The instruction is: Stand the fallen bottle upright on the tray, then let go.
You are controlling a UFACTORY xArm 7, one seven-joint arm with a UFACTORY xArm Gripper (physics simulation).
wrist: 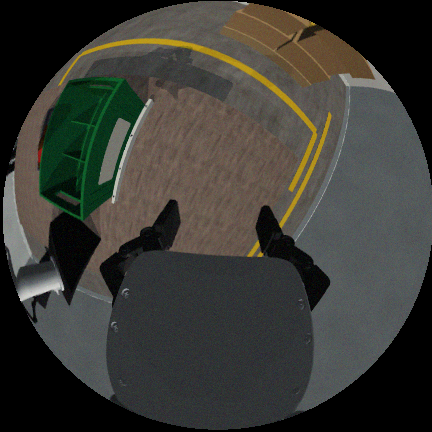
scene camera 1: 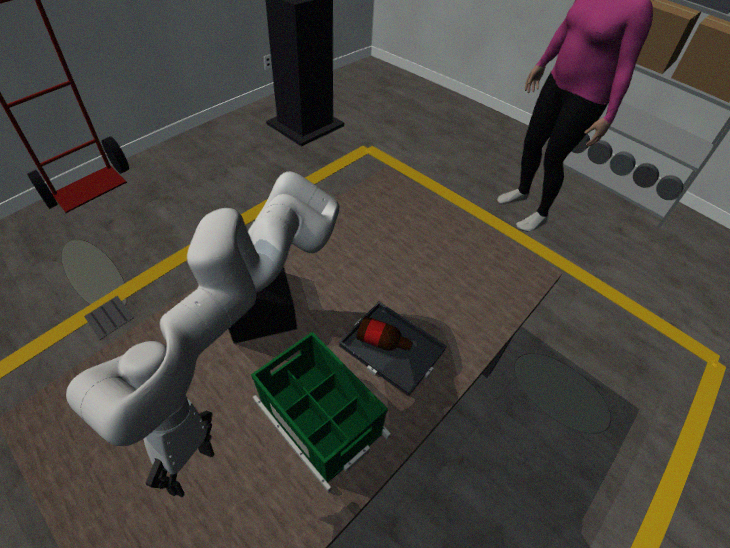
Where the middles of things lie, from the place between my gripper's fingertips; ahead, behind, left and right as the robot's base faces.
Labels:
Right now my hand is 40 mm past the brown bottle [scene camera 1: 374, 332], 590 mm to the right of it and 230 mm above it.

